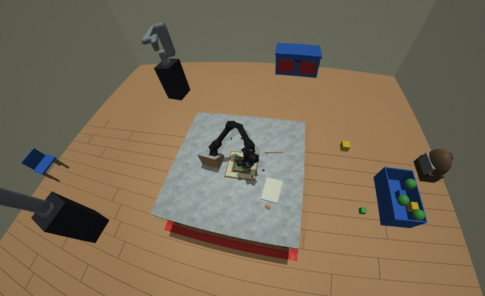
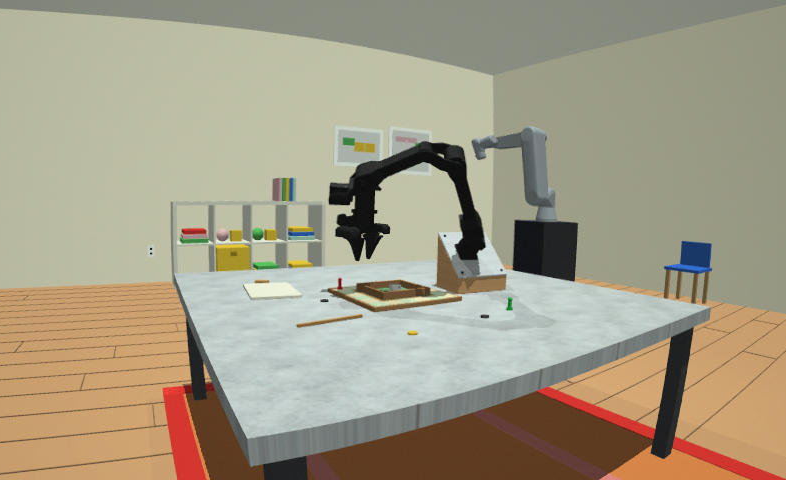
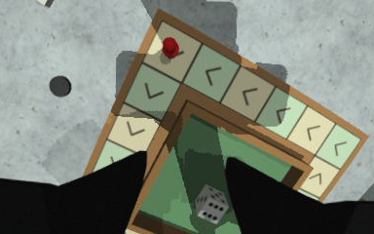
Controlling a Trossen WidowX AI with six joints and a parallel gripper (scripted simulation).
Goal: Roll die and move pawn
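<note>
Right now the red pawn is 8 cm below my gripper tip, 5 cm to the right of it and 5 cm ahead of it. Round my gripper tip: white die: 8 cm below, 8 cm behind, 5 cm to the left; then green tray floor: 10 cm below, 8 cm behind, 4 cm to the left; then cream card: 26 cm ahead, 11 cm to the right, 10 cm below.
</note>
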